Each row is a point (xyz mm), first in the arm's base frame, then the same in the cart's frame.
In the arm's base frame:
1: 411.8 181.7 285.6
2: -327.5 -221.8 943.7
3: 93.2 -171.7 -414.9
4: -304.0 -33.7 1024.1
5: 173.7 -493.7 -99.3
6: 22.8 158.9 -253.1
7: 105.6 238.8 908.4
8: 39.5 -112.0 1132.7
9: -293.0 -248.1 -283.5
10: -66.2 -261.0 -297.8
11: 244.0 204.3 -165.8
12: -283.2 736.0 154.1
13: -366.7 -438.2 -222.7
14: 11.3 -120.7 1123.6
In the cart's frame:
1: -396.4 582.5 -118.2
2: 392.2 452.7 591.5
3: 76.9 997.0 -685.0
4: 296.0 271.5 608.4
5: 98.5 1207.3 -278.7
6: 10.0 630.8 -642.2
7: -176.0 221.3 434.8
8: -1.6 431.8 755.8
9: 454.2 879.6 -558.2
10: 249.5 979.0 -554.7
11: -217.9 644.8 -561.7
12: 54.5 -115.7 -460.0
13: 588.1 999.1 -443.9
14: 28.4 431.9 748.3

